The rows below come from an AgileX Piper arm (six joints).
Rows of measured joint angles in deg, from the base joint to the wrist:
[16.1, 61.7, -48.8, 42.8, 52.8, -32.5]
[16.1, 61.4, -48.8, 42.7, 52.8, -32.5]
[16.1, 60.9, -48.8, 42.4, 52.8, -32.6]
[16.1, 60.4, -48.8, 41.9, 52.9, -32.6]
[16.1, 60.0, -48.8, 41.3, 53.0, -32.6]
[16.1, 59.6, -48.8, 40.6, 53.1, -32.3]
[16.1, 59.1, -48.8, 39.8, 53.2, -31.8]
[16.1, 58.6, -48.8, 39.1, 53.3, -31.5]
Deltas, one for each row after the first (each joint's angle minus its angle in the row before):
[0.0, -0.3, 0.0, -0.1, 0.0, 0.0]
[0.0, -0.5, 0.0, -0.3, 0.0, -0.1]
[0.0, -0.5, 0.0, -0.5, 0.1, 0.0]
[0.0, -0.4, 0.0, -0.6, 0.1, 0.0]
[0.0, -0.4, 0.0, -0.7, 0.1, 0.3]
[0.0, -0.5, 0.0, -0.8, 0.1, 0.5]
[0.0, -0.5, 0.0, -0.7, 0.1, 0.3]

